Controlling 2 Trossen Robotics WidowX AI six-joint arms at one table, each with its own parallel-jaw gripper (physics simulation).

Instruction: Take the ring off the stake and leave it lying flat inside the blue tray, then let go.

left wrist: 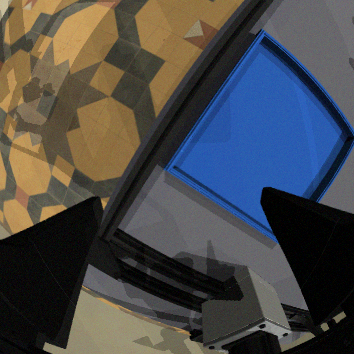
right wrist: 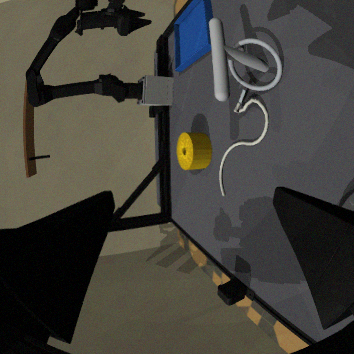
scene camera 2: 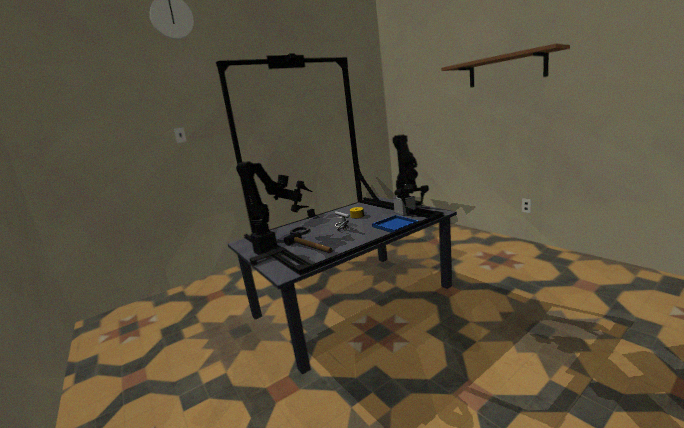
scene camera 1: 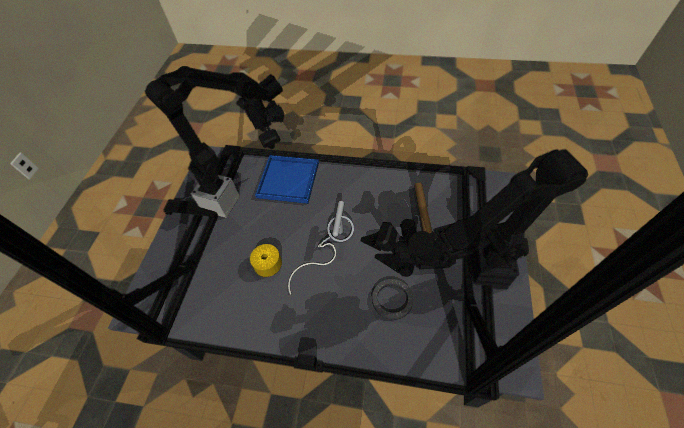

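Seen in the pictures: left gripper, fingertip midpoint: [left wrist: 183, 200] [right wrist: 147, 17] [scene camera 2: 413, 205]; right gripper, fingertip midpoint: [right wrist: 195, 197] [scene camera 2: 310, 199] [scene camera 1: 368, 248]; left arm's base at its link origin: [left wrist: 250, 341] [right wrist: 140, 90] [scene camera 1: 211, 185]; right arm's base at its link origin: [scene camera 2: 262, 233] [scene camera 1: 497, 256].
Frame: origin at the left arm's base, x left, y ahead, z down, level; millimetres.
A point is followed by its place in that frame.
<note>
A white T-shaped stake [scene camera 1: 338, 214] {z -2, x 16, y 451 mm} [right wrist: 219, 60] {z 2, x -3, y 462 mm} has a bar on top of its post. The white ring [scene camera 1: 352, 228] {z 74, x 24, y 492 mm} [right wrist: 280, 62] {z 86, x 15, y 497 mm} is low around the post; a short stem and a thin cord trail from it. The empty blue tray [scene camera 1: 287, 179] {z 97, x 169, y 189 mm} [scene camera 2: 394, 223] {z 98, x 150, y 184 mm} [left wrist: 260, 135] {z 97, x 196, y 182 mm} [right wrist: 192, 37] {z 97, x 150, y 195 mm} lies left of and behind the stake in scene camera 1. My left gripper [scene camera 1: 269, 143] {z -15, x 240, y 102 mm} [left wrist: 183, 200] {z -15, x 240, y 102 mm} is open and empty, high near the tray's back edge. My right gripper [scene camera 1: 368, 247] {z -94, x -119, y 588 mm} [scene camera 2: 308, 198] {z -94, x -119, y 588 mm} [right wrist: 195, 197] {z -94, x -119, y 588 mm} is open and empty, above the table, right of the ring in scene camera 1.
A yellow cylinder [scene camera 1: 265, 260] {z 53, x -178, y 277 mm} [scene camera 2: 356, 212] {z 64, x -129, y 289 mm} [right wrist: 195, 151] {z 60, x -160, y 312 mm} stands left of the cord [scene camera 1: 312, 263] {z 99, x -124, y 406 mm} [right wrist: 266, 120] {z 98, x -74, y 467 mm} in scene camera 1. A dark ring [scene camera 1: 375, 297] {z 89, x -174, y 629 mm} lies at the front right there. A hammer [scene camera 1: 422, 206] {z 72, x 177, y 690 mm} [scene camera 2: 311, 244] {z 77, x 159, y 713 mm} lies partly under the right arm. Black rails border the table.
</note>
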